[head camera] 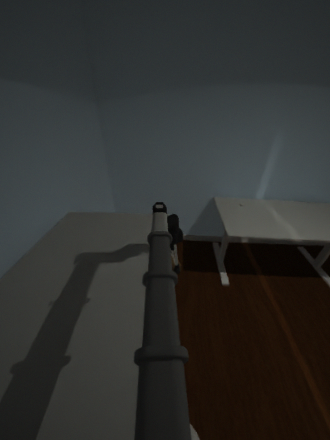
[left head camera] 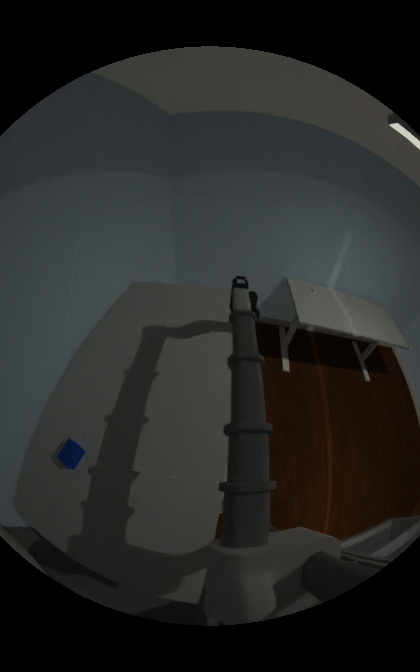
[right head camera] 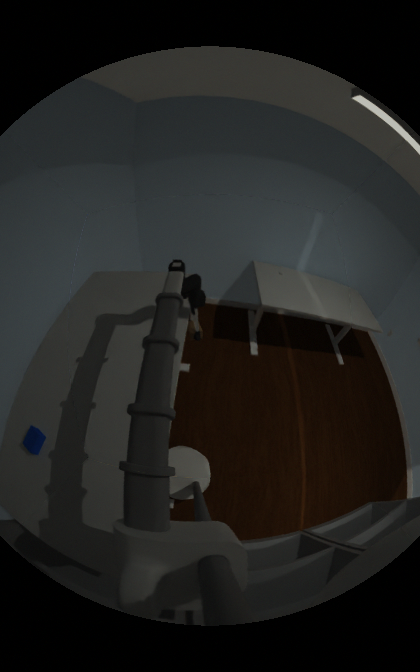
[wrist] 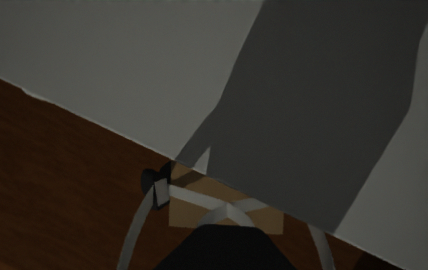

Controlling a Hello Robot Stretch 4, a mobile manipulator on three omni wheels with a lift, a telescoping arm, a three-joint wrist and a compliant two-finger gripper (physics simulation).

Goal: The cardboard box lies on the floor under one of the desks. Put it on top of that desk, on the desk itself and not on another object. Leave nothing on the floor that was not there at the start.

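Frame: origin at the robot's base, x ahead, y left, z up, level; metres.
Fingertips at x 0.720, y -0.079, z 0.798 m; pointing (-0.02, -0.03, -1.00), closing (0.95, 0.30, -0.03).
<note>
A point is followed by its place in that frame.
The tan cardboard box (wrist: 185, 215) @[x 0.697, y -0.106, z 0.843 m] is between the fingers of my gripper (wrist: 227, 180) @[x 0.720, y -0.079, z 0.798 m] in the wrist view. The gripper is shut on it. The long grey desk (head camera: 115, 325) @[x 0.353, y 0.156, z 0.922 m] (left head camera: 185, 400) (right head camera: 115, 400) (wrist: 125, 65) @[x 0.654, y -0.012, z 0.922 m] lies left of and below the arm. In the wrist view the desk's edge cuts across the upper right of the box and hides that part and one fingertip, so these are below the top's level at the edge. The other fingertip shows beside the box. In the head and right head views the fingers hang at the desk's right edge, mostly behind the arm.
A blue block (left head camera: 71, 454) (right head camera: 34, 440) sits on the desk's near left part. A second desk (head camera: 275, 220) @[x 1.322, y -1.139, z 0.692 m] (left head camera: 340, 310) (right head camera: 310, 295) stands at the back right against the wall. A round white seat (right head camera: 190, 470) stands beside the near desk. Brown floor (head camera: 240, 350) @[x 0.518, y -0.638, z -0.027 m] lies between the desks.
</note>
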